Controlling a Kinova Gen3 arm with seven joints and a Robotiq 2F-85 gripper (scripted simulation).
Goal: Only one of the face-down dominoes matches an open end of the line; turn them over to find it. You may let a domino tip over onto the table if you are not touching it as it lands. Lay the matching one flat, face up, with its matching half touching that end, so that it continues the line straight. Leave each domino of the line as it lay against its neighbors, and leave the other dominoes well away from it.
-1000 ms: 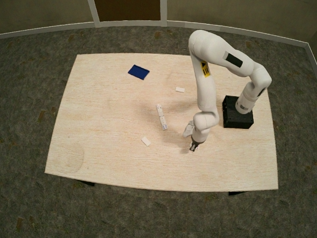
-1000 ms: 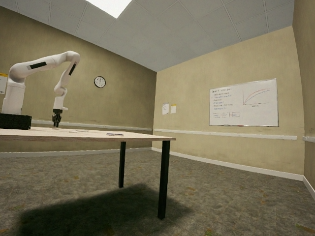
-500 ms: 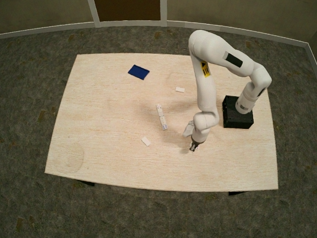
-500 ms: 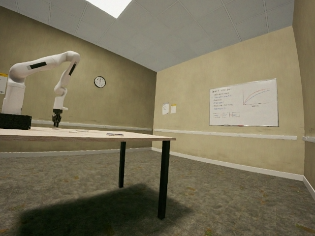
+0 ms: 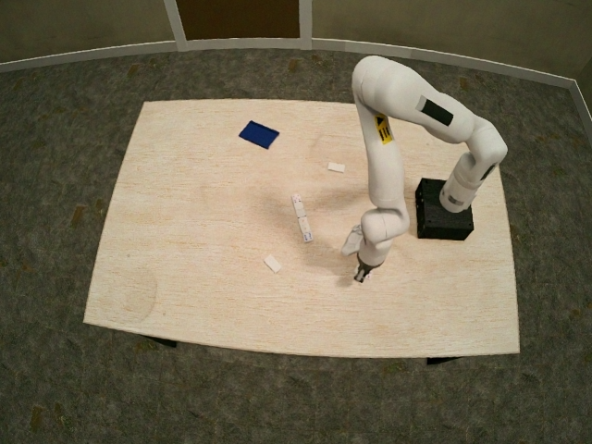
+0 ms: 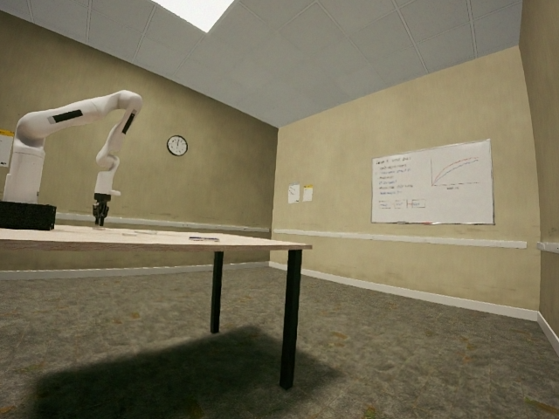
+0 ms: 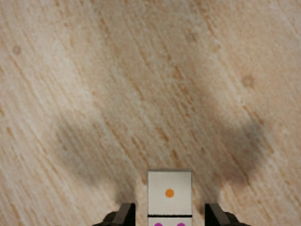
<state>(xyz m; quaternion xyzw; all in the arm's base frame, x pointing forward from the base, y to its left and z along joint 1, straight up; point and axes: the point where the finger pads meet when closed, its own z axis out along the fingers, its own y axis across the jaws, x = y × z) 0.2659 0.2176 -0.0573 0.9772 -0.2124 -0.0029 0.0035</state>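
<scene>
Now: hand 3 cm above the white domino.
</scene>
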